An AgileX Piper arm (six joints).
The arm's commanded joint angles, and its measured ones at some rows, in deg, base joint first. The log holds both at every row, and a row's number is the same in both.
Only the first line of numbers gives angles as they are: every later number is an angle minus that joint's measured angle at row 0.
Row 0, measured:
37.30 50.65 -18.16 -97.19 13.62 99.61
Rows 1 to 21, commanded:
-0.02 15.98 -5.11 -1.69 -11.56 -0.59
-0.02 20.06 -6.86 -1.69 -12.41 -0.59
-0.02 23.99 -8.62 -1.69 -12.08 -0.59
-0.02 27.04 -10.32 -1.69 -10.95 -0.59
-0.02 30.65 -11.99 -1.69 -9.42 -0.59
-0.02 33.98 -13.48 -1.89 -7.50 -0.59
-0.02 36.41 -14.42 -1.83 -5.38 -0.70
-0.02 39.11 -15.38 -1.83 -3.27 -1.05
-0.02 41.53 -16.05 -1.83 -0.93 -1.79
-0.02 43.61 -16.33 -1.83 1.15 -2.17
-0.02 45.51 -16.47 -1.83 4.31 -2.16
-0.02 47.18 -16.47 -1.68 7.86 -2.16
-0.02 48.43 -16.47 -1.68 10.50 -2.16
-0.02 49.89 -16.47 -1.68 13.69 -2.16
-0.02 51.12 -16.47 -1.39 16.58 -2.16
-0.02 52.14 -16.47 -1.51 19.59 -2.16
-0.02 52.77 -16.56 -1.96 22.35 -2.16
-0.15 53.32 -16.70 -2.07 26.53 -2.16
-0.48 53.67 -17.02 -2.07 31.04 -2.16
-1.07 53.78 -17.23 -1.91 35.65 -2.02
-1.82 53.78 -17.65 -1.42 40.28 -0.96
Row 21, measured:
0.00 53.03 -16.16 -1.55 23.69 -1.80
